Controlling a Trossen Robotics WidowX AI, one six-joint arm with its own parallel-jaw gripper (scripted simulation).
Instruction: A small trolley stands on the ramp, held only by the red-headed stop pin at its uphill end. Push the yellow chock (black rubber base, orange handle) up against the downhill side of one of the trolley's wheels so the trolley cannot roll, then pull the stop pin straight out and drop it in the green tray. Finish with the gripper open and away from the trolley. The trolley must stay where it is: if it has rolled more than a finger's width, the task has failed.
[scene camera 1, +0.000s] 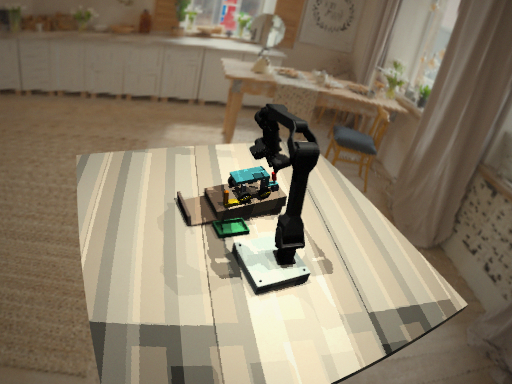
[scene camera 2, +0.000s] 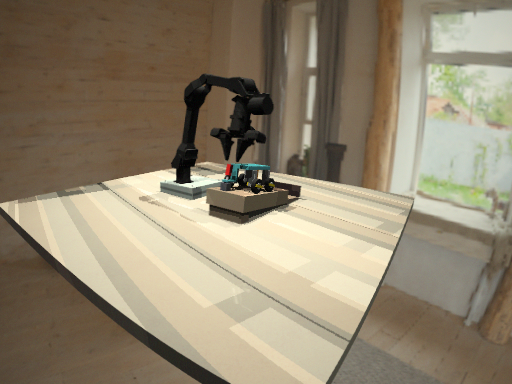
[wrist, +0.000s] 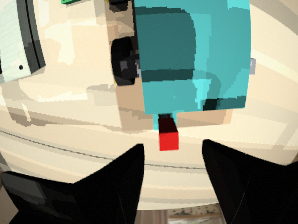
Labels:
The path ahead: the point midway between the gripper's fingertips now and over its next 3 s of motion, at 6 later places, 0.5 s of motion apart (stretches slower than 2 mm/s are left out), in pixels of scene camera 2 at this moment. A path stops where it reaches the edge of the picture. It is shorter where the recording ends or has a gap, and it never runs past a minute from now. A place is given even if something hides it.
My gripper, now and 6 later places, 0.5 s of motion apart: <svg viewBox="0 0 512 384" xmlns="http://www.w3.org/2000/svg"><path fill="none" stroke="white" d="M231 161L230 166L228 173L228 176L227 174L228 171L229 168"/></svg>

